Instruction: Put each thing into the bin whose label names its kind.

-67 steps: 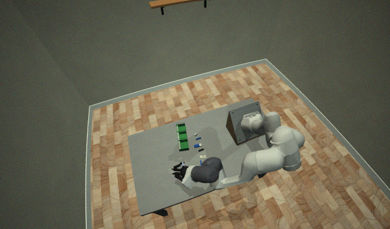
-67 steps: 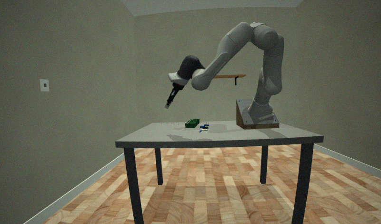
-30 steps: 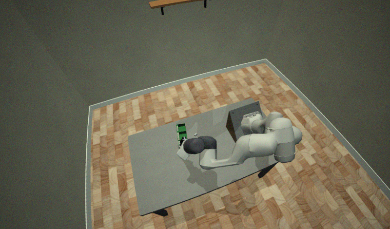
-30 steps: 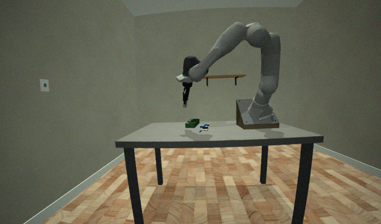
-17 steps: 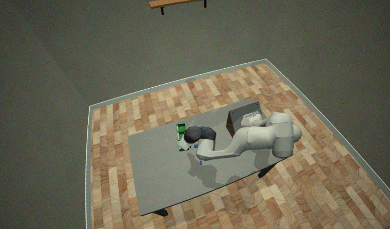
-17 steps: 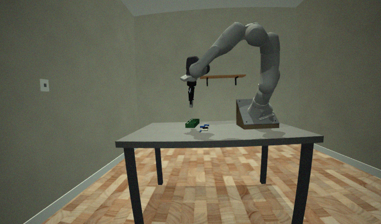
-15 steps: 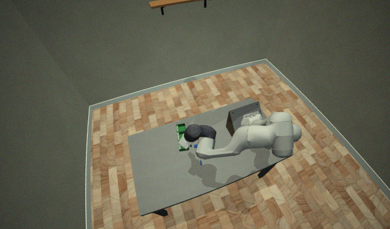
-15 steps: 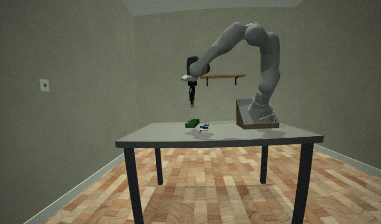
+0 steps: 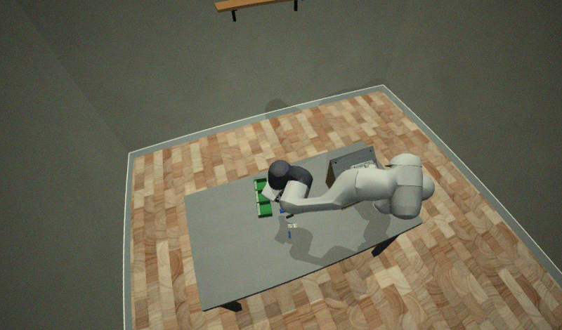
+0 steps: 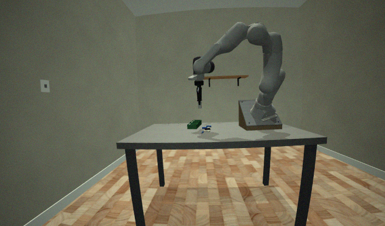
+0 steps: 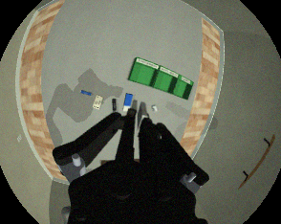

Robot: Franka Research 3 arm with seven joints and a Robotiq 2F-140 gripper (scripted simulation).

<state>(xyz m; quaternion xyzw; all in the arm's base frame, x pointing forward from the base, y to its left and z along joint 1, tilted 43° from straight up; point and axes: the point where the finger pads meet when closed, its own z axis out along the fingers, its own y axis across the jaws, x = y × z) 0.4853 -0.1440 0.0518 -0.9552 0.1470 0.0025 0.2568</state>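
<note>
Right now my hand is 19 cm above the green bin, 15 cm to the left of it and 4 cm short of it. Also, from my hand: white thing (21 cm below, 10 cm to the left, 4 cm behind); then blue-and-white piece (21 cm below, 6 cm behind, 1 cm to the right); then black piece (21 cm below, 6 cm behind, 4 cm to the left).
</note>
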